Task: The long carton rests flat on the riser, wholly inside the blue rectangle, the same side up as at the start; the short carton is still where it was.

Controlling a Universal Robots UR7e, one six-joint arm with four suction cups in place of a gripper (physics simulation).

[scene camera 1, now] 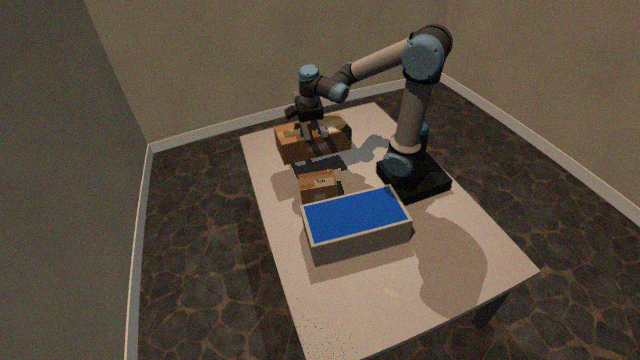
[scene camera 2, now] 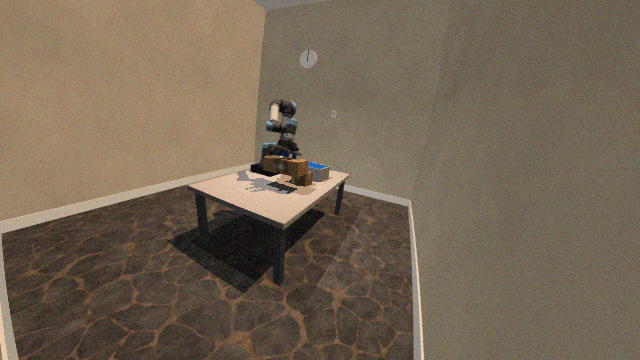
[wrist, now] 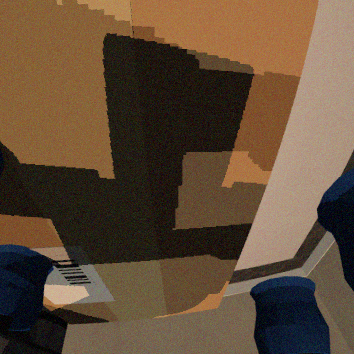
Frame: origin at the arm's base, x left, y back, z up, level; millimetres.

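Seen in the pictures: hand, tool point: [scene camera 1: 309, 122] [scene camera 2: 284, 157] [wrist: 160, 234].
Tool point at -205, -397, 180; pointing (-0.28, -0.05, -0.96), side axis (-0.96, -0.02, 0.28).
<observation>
Offsets run from my tool point to a thing's top centre, as dx, dy, dz. Level surfaces: height alone.
The long carton @(+26, +4, -3) [scene camera 1: 291, 144] [scene camera 2: 283, 166] [wrist: 70, 105] hangs level in the air over the back of the table, casting a dark shadow below it. My gripper [scene camera 1: 313, 133] [scene camera 2: 288, 154] sits on its top face and holds it by suction; the dark blue suction cups [wrist: 288, 309] show at the edges of the wrist view. The short carton @(+222, -20, -135) [scene camera 1: 316, 191] [scene camera 2: 305, 178] stands on the table in front of the lifted carton, close behind the riser @(+454, +76, -120) [scene camera 1: 361, 244] [scene camera 2: 321, 175]. The blue rectangle @(+454, +76, -120) [scene camera 1: 354, 214] [scene camera 2: 318, 166] on top of the riser is bare.
The arm's black base [scene camera 1: 426, 186] stands on the table @(dz -240) [scene camera 1: 354, 303] [scene camera 2: 247, 200] to the right of the riser. The table edge lies behind the lifted carton. Walls close the room at the back and the right.
</observation>
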